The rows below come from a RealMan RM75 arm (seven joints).
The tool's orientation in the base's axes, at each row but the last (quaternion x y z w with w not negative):
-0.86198 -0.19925 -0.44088 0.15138
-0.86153 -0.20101 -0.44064 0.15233
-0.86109 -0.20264 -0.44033 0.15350
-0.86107 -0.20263 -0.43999 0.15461
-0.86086 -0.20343 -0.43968 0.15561
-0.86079 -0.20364 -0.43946 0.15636
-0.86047 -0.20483 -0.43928 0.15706
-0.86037 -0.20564 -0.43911 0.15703
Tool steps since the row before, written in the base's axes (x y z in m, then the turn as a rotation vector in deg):
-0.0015 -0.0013 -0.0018 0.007 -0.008 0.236
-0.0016 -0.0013 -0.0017 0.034 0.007 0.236
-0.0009 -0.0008 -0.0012 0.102 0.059 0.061
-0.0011 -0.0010 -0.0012 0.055 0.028 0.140
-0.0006 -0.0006 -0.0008 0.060 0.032 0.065
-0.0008 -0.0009 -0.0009 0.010 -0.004 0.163
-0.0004 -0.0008 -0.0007 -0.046 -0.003 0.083
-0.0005 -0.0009 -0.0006 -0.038 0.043 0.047
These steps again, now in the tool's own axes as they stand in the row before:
-0.0025 0.0006 -0.0006 0.196 -0.010 -0.132
-0.0025 0.0005 -0.0007 0.213 -0.010 -0.107
-0.0016 0.0004 -0.0003 0.117 -0.007 0.063
-0.0018 0.0004 -0.0005 0.150 -0.010 -0.028
-0.0011 0.0003 -0.0002 0.092 -0.004 0.019
-0.0014 0.0005 -0.0004 0.138 -0.006 -0.087
-0.0010 0.0006 -0.0002 0.043 -0.027 -0.080
-0.0010 0.0006 -0.0004 0.028 -0.060 -0.033

